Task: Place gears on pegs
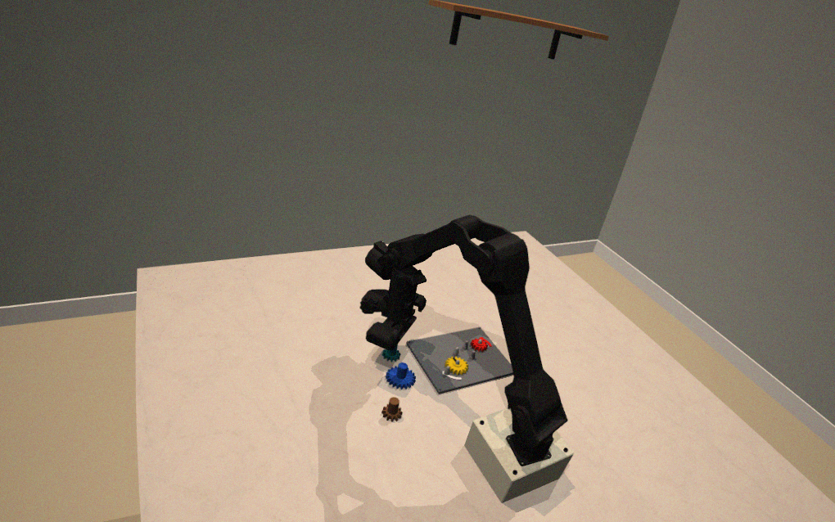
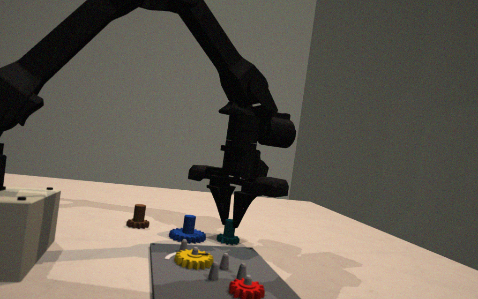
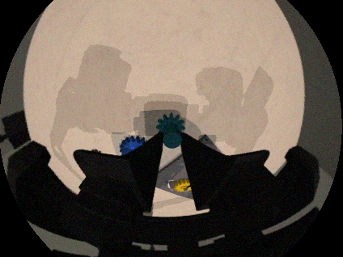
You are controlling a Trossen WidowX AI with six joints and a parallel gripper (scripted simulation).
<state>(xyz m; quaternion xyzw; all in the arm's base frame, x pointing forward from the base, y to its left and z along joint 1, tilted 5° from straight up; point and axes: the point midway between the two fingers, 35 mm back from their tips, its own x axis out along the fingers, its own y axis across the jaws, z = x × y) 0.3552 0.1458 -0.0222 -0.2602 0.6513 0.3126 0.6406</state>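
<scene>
The red gear is 22 cm to the right of my gripper tip, 1 cm below it and 1 cm behind it. Also, from my gripper tip: teal gear (1 cm below); then white arrow (11 cm to the right, 9 cm behind, 2 cm below); then blue gear (7 cm behind, 1 cm below).
</scene>
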